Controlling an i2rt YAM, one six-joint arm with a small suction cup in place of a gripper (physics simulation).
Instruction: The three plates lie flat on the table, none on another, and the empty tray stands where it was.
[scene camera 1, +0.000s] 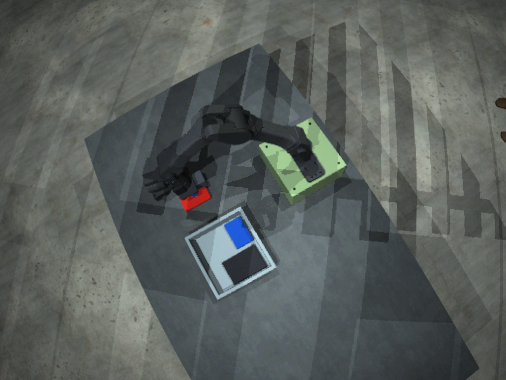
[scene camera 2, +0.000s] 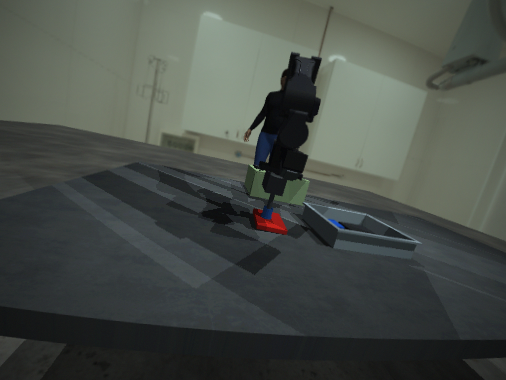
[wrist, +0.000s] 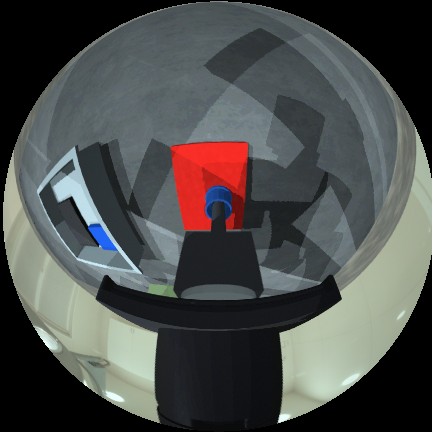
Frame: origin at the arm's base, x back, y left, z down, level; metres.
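Seen in the pictures: hand at its tool point: (scene camera 2: 264, 220) (wrist: 218, 192); arm's base at its link origin: (scene camera 1: 302, 155).
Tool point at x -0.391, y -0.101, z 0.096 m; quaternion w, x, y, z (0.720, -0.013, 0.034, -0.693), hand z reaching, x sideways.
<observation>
Offsets run from my tool point to a thing's top centre. Level surfaces: height alone.
My suction cup (scene camera 1: 193, 194) (scene camera 2: 266, 213) (wrist: 217, 200) sits on top of a red plate @[dx -0.007, dy +0.008, dz -0.015 m] (scene camera 1: 197, 200) (scene camera 2: 270, 225) (wrist: 192, 181) and holds it. The plate is down at the table top, left of the tray and outside it; in the second scene view it looks slightly tilted. The light grey tray @[dx +0.011, dy +0.265, dz -0.043 m] (scene camera 1: 214, 223) (scene camera 2: 323, 227) (wrist: 54, 171) holds a blue plate @[dx +0.073, dy +0.208, dz -0.007 m] (scene camera 1: 238, 231) (scene camera 2: 336, 223) (wrist: 102, 238) and a black plate @[dx +0.037, dy +0.319, dz -0.007 m] (scene camera 1: 245, 265) (wrist: 73, 223), side by side and flat on its floor.
The arm's green base block (scene camera 1: 289, 177) (scene camera 2: 294, 190) (wrist: 160, 289) stands behind the tray. A person (scene camera 2: 268, 113) stands in the room beyond the table. The dark table top @[dz +0.006 m] (scene camera 1: 327, 301) is striped with shadows.
</observation>
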